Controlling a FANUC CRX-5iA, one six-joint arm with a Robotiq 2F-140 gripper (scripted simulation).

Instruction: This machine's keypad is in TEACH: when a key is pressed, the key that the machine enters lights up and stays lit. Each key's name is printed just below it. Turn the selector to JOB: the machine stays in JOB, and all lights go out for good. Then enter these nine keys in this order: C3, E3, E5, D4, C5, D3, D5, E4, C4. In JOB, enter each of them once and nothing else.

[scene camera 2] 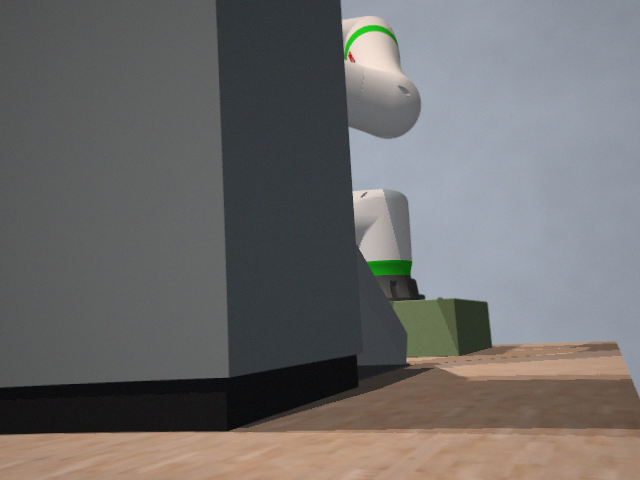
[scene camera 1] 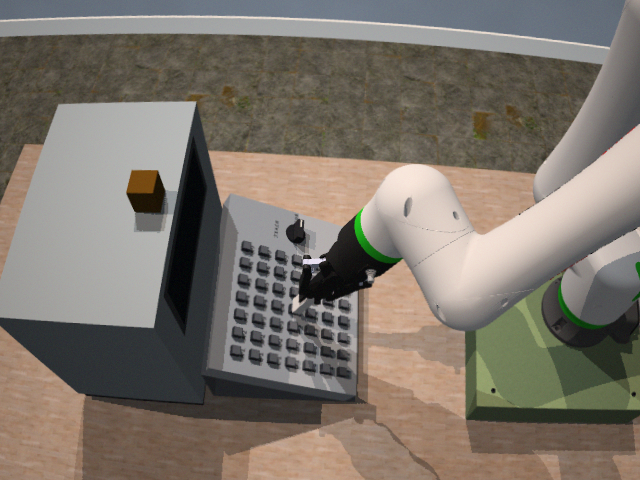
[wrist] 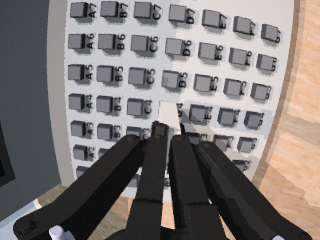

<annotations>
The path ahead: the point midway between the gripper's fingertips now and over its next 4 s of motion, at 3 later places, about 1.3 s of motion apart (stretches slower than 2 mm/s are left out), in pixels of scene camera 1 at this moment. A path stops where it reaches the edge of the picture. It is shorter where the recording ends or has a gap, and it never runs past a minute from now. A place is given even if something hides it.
The gripper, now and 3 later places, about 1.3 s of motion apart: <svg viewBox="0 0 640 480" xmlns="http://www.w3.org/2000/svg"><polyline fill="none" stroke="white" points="296,306 293,309 301,302 331,313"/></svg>
</annotations>
